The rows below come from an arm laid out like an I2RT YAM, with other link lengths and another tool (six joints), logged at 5 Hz.
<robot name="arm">
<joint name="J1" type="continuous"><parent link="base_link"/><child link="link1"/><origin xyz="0 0 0.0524" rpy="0 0 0"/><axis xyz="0 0 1"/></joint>
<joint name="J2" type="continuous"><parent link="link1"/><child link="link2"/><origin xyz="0.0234 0.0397 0.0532" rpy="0 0 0"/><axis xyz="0 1 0"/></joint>
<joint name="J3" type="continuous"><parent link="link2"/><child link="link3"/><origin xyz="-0.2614 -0.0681 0" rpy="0 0 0"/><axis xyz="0 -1 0"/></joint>
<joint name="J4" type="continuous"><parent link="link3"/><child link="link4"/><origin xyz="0.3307 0.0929 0.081" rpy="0 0 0"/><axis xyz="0 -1 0"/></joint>
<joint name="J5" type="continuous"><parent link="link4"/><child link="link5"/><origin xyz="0.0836 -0.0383 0.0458" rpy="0 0 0"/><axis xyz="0 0 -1"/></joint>
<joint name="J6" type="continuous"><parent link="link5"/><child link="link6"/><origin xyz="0.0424 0 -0.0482" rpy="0 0 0"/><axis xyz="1 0 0"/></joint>
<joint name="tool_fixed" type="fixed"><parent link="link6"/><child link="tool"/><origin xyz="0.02 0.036 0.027" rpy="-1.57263 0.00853 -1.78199"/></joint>
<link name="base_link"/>
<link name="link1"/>
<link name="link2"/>
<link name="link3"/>
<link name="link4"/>
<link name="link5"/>
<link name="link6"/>
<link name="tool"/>
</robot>
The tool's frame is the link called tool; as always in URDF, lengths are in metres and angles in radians. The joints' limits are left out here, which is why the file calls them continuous.
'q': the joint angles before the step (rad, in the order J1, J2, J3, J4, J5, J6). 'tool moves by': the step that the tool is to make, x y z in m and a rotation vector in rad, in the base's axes. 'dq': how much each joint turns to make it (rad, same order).
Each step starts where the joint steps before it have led.
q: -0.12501, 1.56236, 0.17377, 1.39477, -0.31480, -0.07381
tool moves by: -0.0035, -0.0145, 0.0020, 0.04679, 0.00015, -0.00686
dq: -0.05504, -0.00390, -0.01118, 0.01649, -0.04768, 0.04956
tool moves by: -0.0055, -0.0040, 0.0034, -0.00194, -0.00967, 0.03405
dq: -0.02693, -0.03181, -0.01505, -0.00639, -0.06096, 0.00131
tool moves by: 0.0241, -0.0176, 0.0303, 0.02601, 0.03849, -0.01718
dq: -0.04216, -0.15597, 0.06631, -0.25781, -0.02484, 0.01857
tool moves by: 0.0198, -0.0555, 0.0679, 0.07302, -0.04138, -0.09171
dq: -0.14647, -0.15866, 0.12529, -0.22492, -0.05308, 0.09378
